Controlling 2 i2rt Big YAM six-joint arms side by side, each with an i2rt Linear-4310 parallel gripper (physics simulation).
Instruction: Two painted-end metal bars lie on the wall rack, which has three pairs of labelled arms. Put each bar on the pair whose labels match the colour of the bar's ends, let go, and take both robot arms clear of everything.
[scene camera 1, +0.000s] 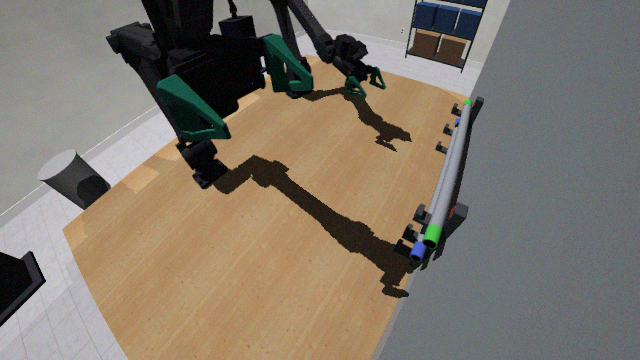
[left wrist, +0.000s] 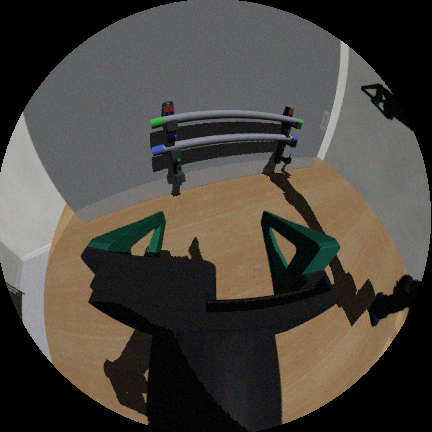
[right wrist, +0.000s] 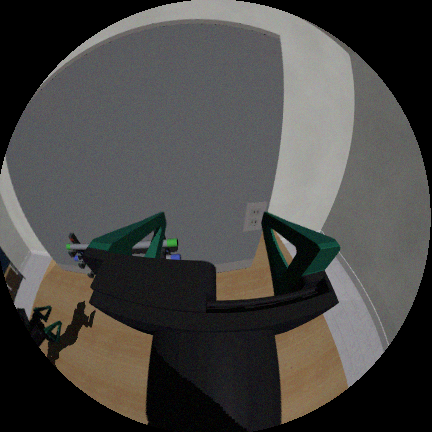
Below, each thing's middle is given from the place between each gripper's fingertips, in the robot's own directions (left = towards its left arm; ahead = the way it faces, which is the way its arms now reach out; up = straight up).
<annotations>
Right now the green-ended bar (scene camera 1: 434, 229) is 22 cm ahead of my right hand, 32 cm to the left of it and 23 cm below it. Also, from my right hand: blue-ended bar (left wrist: 211, 139) (22 cm ahead, 33 cm to the left, 30 cm below).
Right now the blue-ended bar is 270 mm ahead of my left hand, 220 mm to the right of it and 40 mm below it. Also, from my left hand: green-ended bar 270 mm ahead, 230 mm to the right, 40 mm above.
</annotations>
